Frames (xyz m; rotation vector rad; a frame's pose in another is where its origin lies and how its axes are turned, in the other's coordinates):
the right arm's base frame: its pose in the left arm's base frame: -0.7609 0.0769 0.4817 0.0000 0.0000 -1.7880
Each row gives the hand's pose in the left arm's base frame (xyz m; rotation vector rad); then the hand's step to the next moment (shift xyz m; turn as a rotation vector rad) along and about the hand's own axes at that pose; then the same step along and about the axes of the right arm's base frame.
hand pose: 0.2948 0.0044 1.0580 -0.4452 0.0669 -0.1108
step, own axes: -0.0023 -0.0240 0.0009 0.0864 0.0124 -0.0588
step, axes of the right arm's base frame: 0.0213 0.0002 0.0113 0.0063 0.0850 -0.0618
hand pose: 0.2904 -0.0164 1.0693 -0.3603 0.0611 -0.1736
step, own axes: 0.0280 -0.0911 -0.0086 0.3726 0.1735 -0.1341
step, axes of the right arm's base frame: 0.0871 0.0319 0.0236 -0.1277 0.3627 -0.1977
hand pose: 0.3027 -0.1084 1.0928 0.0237 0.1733 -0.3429
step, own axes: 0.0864 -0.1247 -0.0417 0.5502 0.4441 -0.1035
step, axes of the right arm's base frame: 0.1338 0.0615 -0.0552 -0.3735 0.5755 -0.1999
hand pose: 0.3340 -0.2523 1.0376 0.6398 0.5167 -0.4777
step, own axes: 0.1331 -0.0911 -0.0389 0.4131 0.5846 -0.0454
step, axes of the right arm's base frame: 0.0622 0.0543 -0.1439 -0.4649 0.5459 -0.0191
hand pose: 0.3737 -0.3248 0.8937 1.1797 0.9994 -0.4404
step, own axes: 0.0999 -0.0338 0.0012 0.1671 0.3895 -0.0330
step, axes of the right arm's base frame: -0.0123 0.0253 -0.1017 -0.2788 0.3116 0.0769
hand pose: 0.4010 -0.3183 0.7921 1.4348 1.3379 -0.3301
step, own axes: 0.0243 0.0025 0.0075 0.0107 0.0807 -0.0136
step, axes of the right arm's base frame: -0.0100 0.0114 -0.0205 -0.0484 0.0556 0.0371
